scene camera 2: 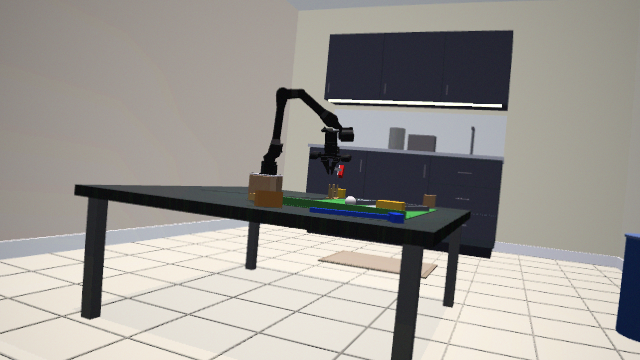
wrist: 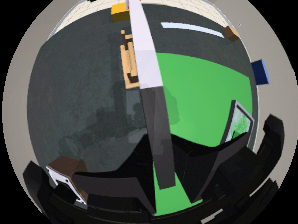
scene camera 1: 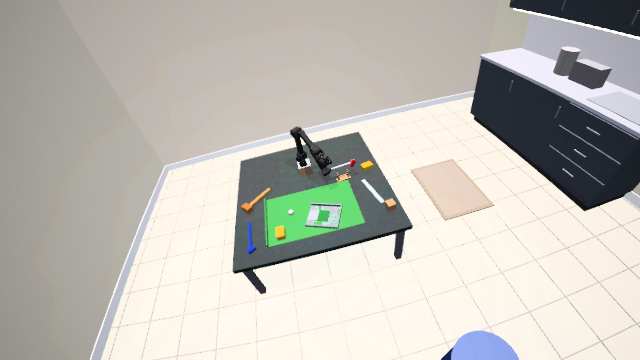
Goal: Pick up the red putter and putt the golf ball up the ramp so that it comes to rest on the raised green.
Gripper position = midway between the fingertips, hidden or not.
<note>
The gripper [wrist: 154,136] carries a red putter.
</note>
